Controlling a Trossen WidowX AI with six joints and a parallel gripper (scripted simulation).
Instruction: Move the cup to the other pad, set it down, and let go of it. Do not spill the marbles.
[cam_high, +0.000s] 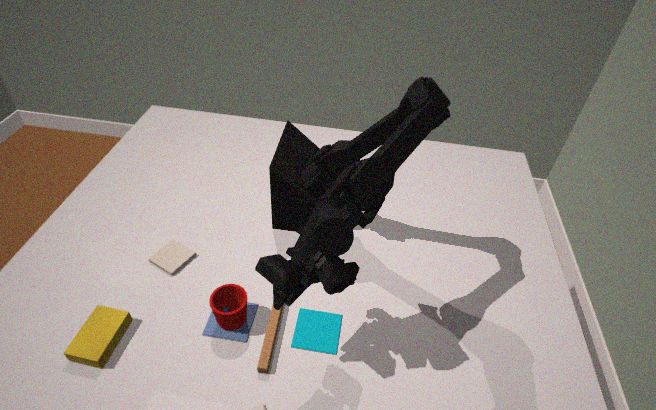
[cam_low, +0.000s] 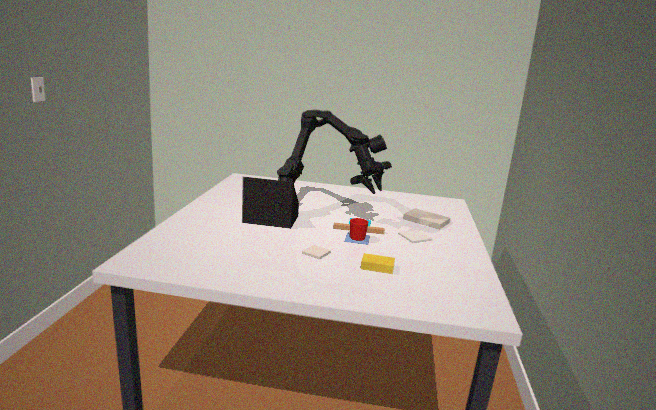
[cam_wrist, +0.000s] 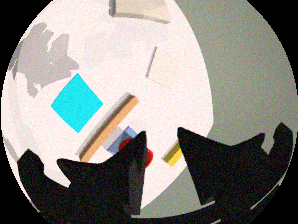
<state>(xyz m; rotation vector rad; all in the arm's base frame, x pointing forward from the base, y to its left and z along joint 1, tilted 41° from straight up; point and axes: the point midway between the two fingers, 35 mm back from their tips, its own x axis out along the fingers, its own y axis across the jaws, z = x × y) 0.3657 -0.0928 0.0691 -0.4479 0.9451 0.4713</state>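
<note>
My gripper tip is 8 cm past the red cup, 11 cm to the left of it and 13 cm above it. The rest, counted from my gripper tip: wooden bar: 6 cm behind, 2 cm to the right, 16 cm below; then cyan pad: 5 cm behind, 7 cm to the left, 17 cm below; then blue marble: 9 cm behind, 13 cm to the right, 15 cm below.
</note>
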